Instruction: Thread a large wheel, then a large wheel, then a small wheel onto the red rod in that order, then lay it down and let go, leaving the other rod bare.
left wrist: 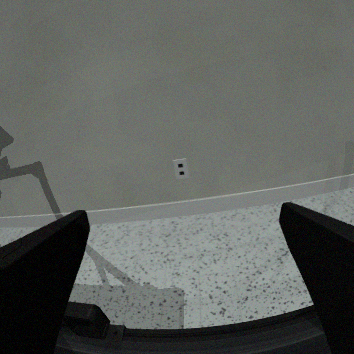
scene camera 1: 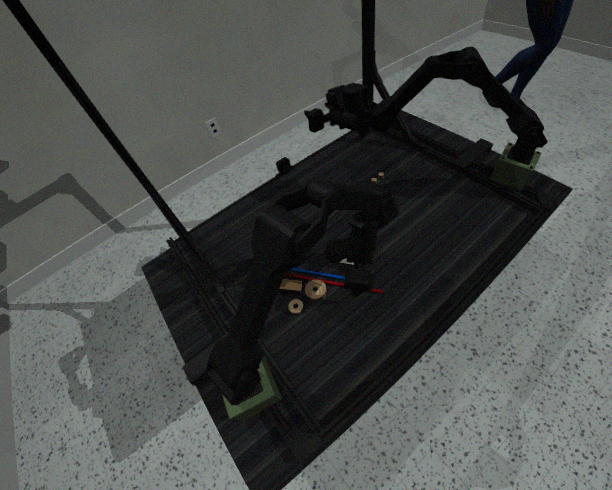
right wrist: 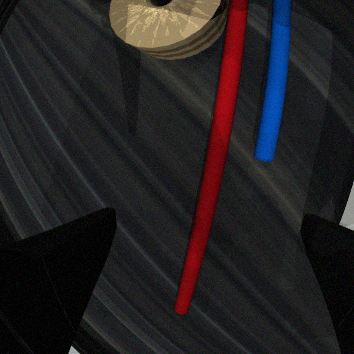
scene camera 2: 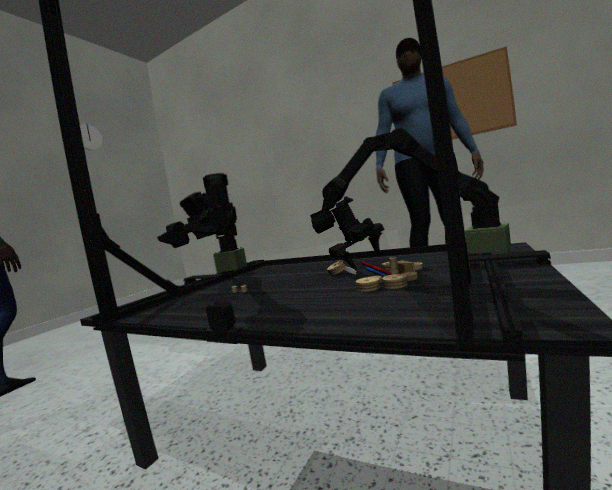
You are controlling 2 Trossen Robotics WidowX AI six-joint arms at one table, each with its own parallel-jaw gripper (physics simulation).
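Places are measured from the left arm's base along level axes (x up, y right, z ahead), in millimetres.
Pixels of known places: left gripper, fingertip midpoint: (left wrist: pixel 185 217) (scene camera 1: pixel 315 108) (scene camera 2: pixel 171 234); right gripper, fingertip midpoint: (right wrist: pixel 213 222) (scene camera 2: pixel 367 263); left arm's base, link origin: (scene camera 1: pixel 520 155) (scene camera 2: pixel 228 250); right arm's base, link origin: (scene camera 1: pixel 243 383) (scene camera 2: pixel 487 226).
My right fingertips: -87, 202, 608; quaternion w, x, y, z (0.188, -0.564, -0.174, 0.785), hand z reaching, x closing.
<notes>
Ahead of a thing's pixels: the offset from my right fingertips to its top centre, as dx, dy, dz. "*": to the spot under its first point.
The red rod {-5, +55, +31} (scene camera 1: pixel 377 290) (scene camera 2: pixel 375 267) (right wrist: pixel 215 160) lies on the table with no wheel on its visible part. The blue rod {-5, +119, +36} (scene camera 1: pixel 319 273) (right wrist: pixel 274 90) lies beside it, bare where it shows. A large wheel {+6, +75, +76} (scene camera 1: pixel 310 293) (right wrist: pixel 150 30) lies flat beside the red rod; a small wheel {-1, +90, +142} (scene camera 1: pixel 291 309) lies near it. More wheels {+6, +257, +18} (scene camera 2: pixel 368 283) {+6, +254, +82} (scene camera 2: pixel 394 281) show in scene camera 2. My right gripper (scene camera 2: pixel 366 258) (right wrist: pixel 213 222) is open and empty, pointing down low over the red rod's end. My left gripper (scene camera 2: pixel 168 237) (left wrist: pixel 185 217) is open and empty, raised far from the parts.
A wooden block {+16, +134, +108} (scene camera 1: pixel 291 284) (scene camera 2: pixel 406 265) lies by the wheels. Another wheel {+26, +49, -95} (scene camera 2: pixel 335 267) and a white piece {+7, +60, -51} (scene camera 1: pixel 347 261) (scene camera 2: pixel 350 271) are near the right gripper. Two small pegs {+3, +167, -364} (scene camera 1: pixel 373 180) {+3, +161, -401} (scene camera 1: pixel 381 174) stand apart. A dark box {* +32, +474, -242} (scene camera 1: pixel 283 164) (scene camera 2: pixel 220 316) is at the table edge.
</notes>
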